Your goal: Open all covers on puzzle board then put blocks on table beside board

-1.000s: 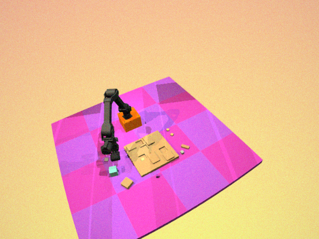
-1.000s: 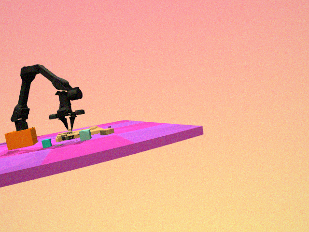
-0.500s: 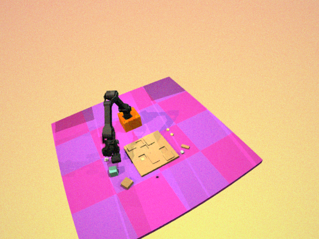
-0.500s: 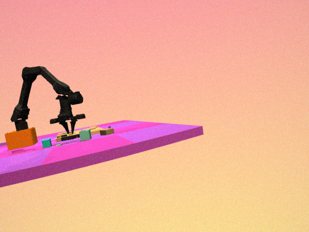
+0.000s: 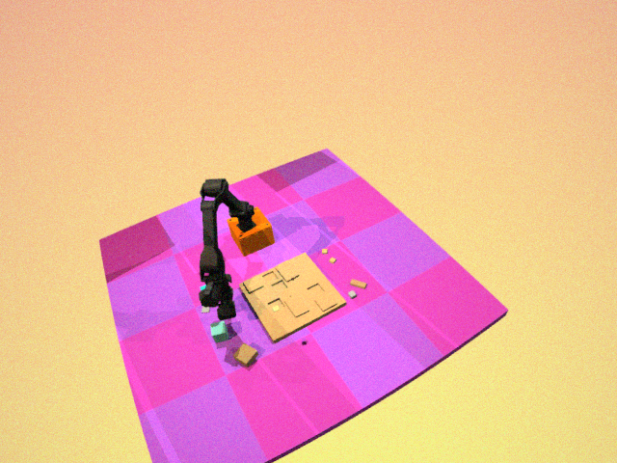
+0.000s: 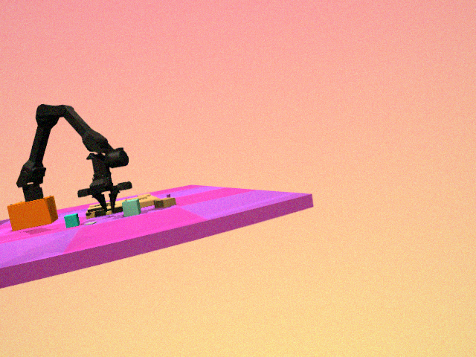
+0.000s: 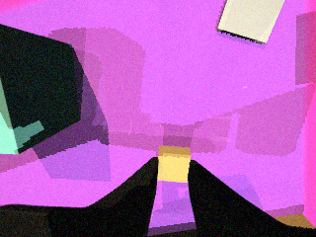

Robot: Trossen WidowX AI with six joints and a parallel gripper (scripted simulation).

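My gripper tip is now 13 cm past the teal cube and 3 cm to the left of it. Round my gripper tip: tiny dark piece (28 cm ahead, 12 cm to the left); then brown block (20 cm ahead, 6 cm to the right).
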